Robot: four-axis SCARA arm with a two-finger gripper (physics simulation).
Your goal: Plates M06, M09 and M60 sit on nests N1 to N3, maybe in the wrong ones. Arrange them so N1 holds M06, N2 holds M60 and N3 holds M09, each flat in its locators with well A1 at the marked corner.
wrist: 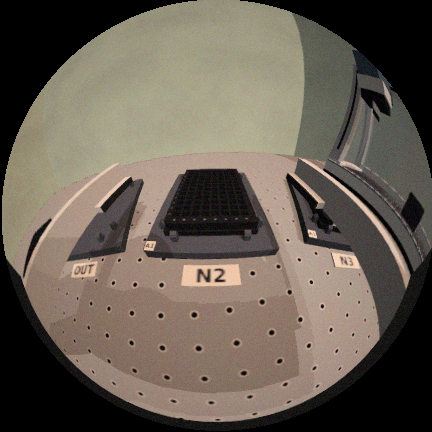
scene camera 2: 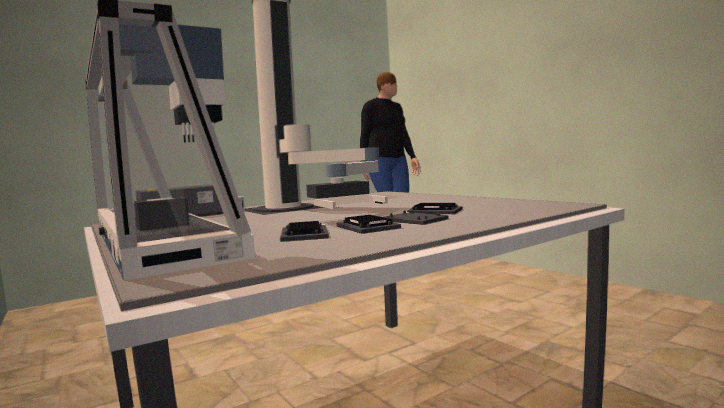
Labels:
An out nest [wrist: 121, 210] is 19 cm from the lens. A nest N3 [wrist: 335, 240] is 17 cm from the lens. A nest N2 [wrist: 263, 243]: 11 cm from the lens. The marked spots on the nest N2 and the out nest are 17 cm apart.

